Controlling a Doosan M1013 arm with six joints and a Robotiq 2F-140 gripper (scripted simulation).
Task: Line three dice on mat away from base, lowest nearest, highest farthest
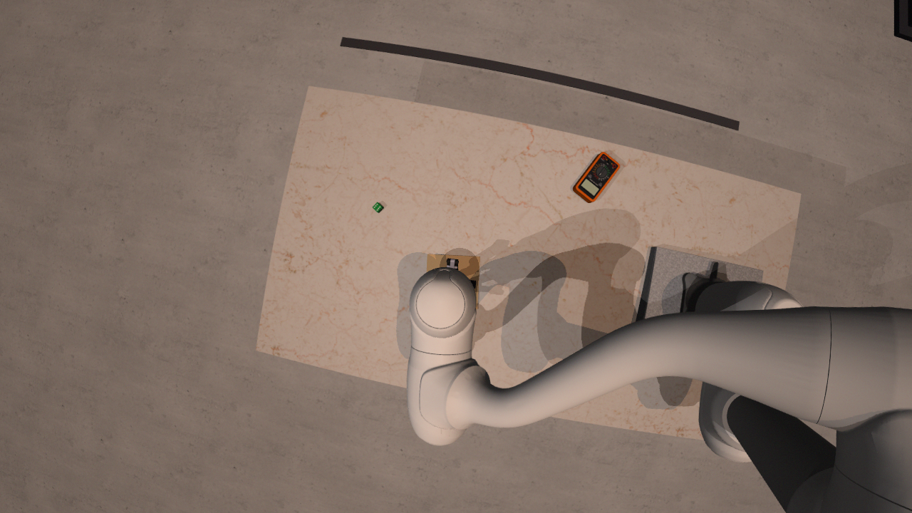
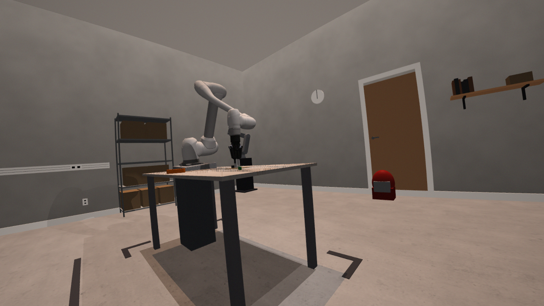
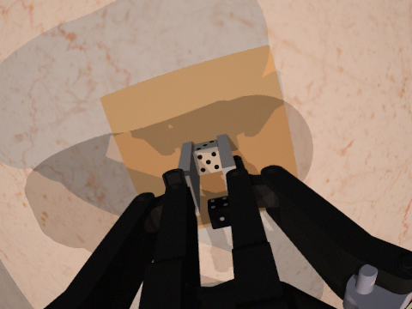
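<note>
Right now the white die is 2 cm below my hand. Round my hand: black die (5 cm behind, 2 cm below); then mat (4 cm below); then green die (23 cm ahead, 16 cm to the right, 3 cm below).
</note>
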